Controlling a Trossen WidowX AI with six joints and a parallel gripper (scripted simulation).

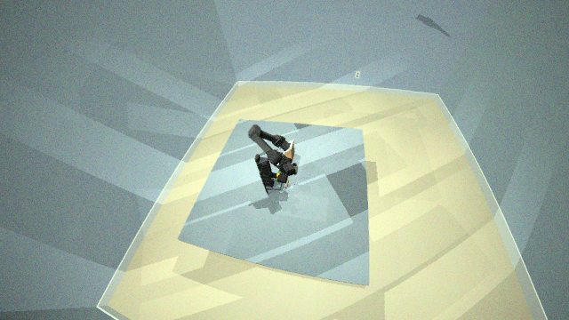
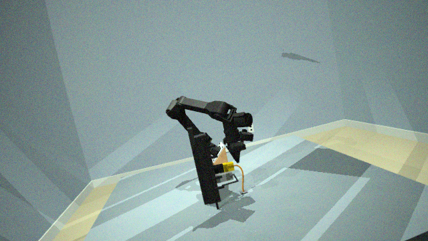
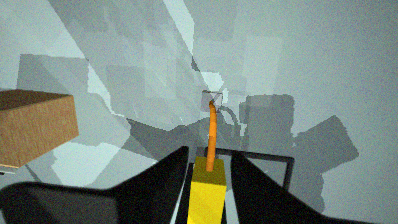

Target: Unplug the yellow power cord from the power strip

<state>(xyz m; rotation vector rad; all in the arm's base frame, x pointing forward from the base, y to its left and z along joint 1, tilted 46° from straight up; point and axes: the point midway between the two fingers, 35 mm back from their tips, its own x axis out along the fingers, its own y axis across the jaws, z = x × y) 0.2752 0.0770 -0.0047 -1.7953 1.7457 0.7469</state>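
Right now the yellow plug is 10 mm ahead of my gripper tip and 60 mm to the right of it.
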